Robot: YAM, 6 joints.
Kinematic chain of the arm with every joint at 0, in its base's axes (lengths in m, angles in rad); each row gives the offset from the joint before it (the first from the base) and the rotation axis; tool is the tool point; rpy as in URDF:
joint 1: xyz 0 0 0.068 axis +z
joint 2: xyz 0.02 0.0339 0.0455 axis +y
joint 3: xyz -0.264 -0.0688 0 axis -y
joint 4: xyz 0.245 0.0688 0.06 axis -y
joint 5: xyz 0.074 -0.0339 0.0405 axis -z
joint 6: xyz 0.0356 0 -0.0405 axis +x
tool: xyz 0 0 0 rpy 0 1.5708 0
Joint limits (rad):
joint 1: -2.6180..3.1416
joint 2: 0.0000..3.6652
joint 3: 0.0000..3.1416
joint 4: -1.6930..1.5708
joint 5: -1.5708..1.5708
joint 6: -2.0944..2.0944
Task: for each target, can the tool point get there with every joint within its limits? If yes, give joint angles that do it. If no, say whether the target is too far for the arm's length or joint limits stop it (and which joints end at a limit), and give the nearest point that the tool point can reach.
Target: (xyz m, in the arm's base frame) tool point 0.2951 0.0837 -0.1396
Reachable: yes | joints 0.1743 2.8015 1.1153 0.1689 -1.0737 0.2001
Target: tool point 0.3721 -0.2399 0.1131
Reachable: yes | joints -0.5098 2.2475 1.1288 0.9935 0.8946 1.5399
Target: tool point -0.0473 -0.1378 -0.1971
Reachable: yes | joints -2.0400 3.1270 0.7367 0.8044 -0.6001 -1.1883
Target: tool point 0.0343 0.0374 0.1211
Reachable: yes | joints 0.8951 1.2213 0.2946 -1.3874 0.0941 1.6365
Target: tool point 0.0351 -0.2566 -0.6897
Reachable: no: too far | nearest point 0.0345 -0.2519 -0.3803 | short by 0.309 m
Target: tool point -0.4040 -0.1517 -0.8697
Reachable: no: too far | nearest point -0.2814 -0.1572 -0.3725 | short by 0.512 m
